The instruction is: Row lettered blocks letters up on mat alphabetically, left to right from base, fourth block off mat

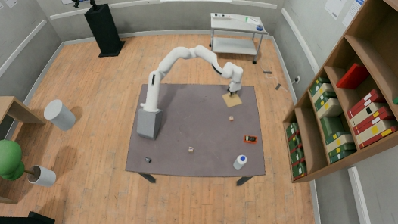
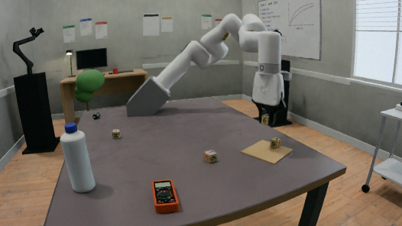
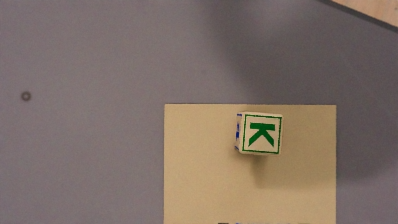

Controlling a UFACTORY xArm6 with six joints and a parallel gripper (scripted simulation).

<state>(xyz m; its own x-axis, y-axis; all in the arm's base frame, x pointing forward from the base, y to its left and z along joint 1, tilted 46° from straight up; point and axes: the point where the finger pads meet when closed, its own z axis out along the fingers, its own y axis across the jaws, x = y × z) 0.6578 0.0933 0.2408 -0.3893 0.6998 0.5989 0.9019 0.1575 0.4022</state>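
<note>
My hand is 120 mm above the tan mat, 10 mm to the right of it and 10 mm short of it. Round my hand: black object (660 mm behind, 610 mm to the right, 110 mm below); then white bottle (600 mm to the right, 50 mm ahead, 40 mm below).
</note>
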